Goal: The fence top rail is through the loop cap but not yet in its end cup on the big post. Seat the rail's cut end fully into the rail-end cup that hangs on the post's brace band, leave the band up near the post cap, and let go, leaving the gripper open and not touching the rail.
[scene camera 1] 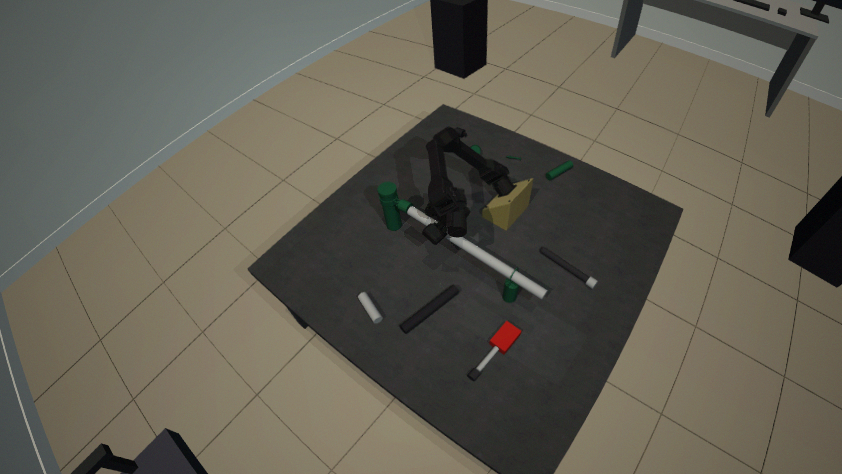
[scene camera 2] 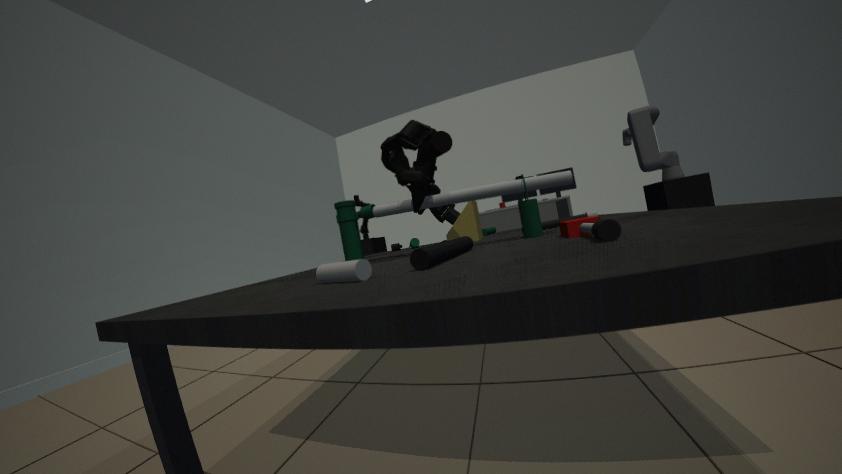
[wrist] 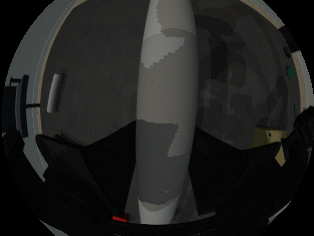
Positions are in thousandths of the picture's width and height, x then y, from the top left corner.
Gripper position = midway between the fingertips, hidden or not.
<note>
I see my gripper (scene camera 2: 496, 450), a white top rail (scene camera 1: 591, 560), a red-headed tool (scene camera 2: 723, 486) and a dark rod (scene camera 2: 501, 547).
The red-headed tool is seen too in scene camera 1 (scene camera 1: 600, 712). The dark rod also shows in scene camera 1 (scene camera 1: 514, 647). My gripper is seen too in the wrist view (wrist: 514, 532).
</note>
